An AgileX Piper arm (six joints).
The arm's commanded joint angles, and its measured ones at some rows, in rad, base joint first. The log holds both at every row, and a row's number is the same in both.
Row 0, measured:
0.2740, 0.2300, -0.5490, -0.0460, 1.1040, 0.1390
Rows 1 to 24, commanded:
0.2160, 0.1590, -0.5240, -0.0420, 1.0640, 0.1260
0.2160, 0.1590, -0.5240, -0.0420, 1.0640, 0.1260
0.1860, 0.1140, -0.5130, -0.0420, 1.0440, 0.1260
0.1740, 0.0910, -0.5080, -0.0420, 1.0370, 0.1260
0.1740, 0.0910, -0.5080, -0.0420, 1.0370, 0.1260
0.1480, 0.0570, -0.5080, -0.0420, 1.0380, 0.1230
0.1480, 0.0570, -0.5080, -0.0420, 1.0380, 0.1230
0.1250, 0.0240, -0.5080, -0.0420, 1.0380, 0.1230
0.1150, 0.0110, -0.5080, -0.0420, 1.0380, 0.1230
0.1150, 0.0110, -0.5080, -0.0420, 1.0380, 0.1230
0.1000, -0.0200, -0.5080, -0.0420, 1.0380, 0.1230
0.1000, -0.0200, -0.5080, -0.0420, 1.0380, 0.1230
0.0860, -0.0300, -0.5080, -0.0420, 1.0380, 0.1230
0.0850, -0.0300, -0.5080, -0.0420, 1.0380, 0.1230
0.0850, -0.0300, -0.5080, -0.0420, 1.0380, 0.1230
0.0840, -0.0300, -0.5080, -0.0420, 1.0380, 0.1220
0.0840, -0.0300, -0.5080, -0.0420, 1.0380, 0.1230
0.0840, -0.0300, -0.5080, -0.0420, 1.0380, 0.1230
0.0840, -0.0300, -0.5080, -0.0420, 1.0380, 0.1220
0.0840, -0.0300, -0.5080, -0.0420, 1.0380, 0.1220
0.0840, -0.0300, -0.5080, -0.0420, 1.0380, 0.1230
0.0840, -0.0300, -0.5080, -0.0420, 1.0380, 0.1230
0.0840, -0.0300, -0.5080, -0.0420, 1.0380, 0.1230
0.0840, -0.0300, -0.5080, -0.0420, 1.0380, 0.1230
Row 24, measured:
0.0920, -0.0040, -0.5080, -0.0460, 1.0450, 0.1380
